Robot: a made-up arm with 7 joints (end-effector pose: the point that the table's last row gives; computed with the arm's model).
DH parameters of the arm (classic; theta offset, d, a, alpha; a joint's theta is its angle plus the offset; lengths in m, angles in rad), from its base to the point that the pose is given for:
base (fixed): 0 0.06 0 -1.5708
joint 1: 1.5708 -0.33 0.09 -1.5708
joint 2: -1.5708 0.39 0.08 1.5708
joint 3: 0 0.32 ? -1.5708
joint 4: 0 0.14 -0.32 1.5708
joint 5: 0 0.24 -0.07 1.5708
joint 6: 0 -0.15 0.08 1.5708
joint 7: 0 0 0.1 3.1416
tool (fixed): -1.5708 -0.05 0 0
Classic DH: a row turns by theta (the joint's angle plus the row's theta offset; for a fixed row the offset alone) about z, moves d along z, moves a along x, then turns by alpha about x.
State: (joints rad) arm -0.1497 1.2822 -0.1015 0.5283 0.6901 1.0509 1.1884
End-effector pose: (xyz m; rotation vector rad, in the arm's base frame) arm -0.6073 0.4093 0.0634 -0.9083 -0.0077 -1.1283
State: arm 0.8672 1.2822 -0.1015 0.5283 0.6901 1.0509 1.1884
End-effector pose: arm -0.3166 0.4093 0.5783 -1.3920 0.8194 -0.5634
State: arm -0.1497 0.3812 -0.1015 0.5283 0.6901 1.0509 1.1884
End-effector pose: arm -0.6834 -0.0152 0.5676 -0.1067 0.3993 -0.8681
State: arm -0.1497 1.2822 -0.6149 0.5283 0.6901 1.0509 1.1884
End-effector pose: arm -0.5873 0.4404 -0.0393 -0.6000 -0.3363 -1.4616
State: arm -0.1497 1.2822 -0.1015 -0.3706 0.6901 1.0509 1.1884
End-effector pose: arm -0.6681 0.0703 0.2645 -0.1074 0.3319 -0.8100
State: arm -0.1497 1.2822 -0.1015 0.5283 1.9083 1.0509 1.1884
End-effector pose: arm -0.5677 0.4203 0.1260 -1.3875 1.1540 -0.6783
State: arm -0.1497 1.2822 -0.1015 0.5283 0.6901 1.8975 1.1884
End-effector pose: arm -0.5627 0.4733 0.1333 -0.1472 0.4442 -1.3743
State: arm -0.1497 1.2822 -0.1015 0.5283 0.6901 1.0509 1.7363
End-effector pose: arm -0.5944 0.3674 0.0951 -0.9321 -0.2705 -1.6341
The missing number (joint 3, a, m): 0.06
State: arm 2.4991 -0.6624 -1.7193 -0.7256 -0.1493 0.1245 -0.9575
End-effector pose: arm 0.7345 -0.1648 0.0330 -0.8994 1.5264 -1.2727
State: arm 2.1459 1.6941 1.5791 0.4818 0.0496 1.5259 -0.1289
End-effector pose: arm 0.2062 0.5377 0.3306 -0.1847 -2.3733 -0.6392
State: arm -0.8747 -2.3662 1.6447 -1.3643 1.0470 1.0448 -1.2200
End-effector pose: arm 0.0898 -0.1158 -0.0369 0.3931 -0.2126 -0.3254
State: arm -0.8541 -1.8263 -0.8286 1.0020 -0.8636 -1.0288 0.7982
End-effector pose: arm -0.3452 -0.9728 -0.3718 -0.5529 0.4495 -1.1404
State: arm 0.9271 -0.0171 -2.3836 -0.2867 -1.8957 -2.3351 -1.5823
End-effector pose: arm 0.1925 -0.0896 0.5266 2.0191 0.6324 -2.0282
